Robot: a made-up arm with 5 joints.
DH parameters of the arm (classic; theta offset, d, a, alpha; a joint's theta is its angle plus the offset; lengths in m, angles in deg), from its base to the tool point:
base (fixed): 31.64 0 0.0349 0
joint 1: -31.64 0.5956 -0.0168 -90
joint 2: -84.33 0 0.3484 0
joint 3: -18.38 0 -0.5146 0
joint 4: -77.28 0.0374 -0.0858 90
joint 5: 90 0.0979 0.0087 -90
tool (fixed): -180 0.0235 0 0
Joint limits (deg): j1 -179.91..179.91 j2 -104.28..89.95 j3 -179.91..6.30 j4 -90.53..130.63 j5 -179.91..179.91
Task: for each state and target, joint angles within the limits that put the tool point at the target. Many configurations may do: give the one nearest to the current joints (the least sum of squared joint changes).
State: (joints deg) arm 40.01 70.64 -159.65 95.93 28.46
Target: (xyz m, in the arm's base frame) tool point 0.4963 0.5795 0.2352
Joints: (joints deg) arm 47.61 79.93 -128.30 117.44 28.72
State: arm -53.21 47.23 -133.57 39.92 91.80
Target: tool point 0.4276 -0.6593 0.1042
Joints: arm -60.59 88.99 -122.67 40.24 90.00
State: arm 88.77 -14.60 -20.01 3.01 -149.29
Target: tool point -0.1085 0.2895 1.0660
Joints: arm 108.97 -53.44 -42.03 -3.46 -147.82
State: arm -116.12 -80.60 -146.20 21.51 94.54
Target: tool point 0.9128 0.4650 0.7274
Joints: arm -152.42 -100.04 -140.11 15.94 97.87
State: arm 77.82 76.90 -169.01 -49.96 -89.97
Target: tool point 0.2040 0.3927 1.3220
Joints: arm 56.51 44.04 -179.91 -65.89 -87.51
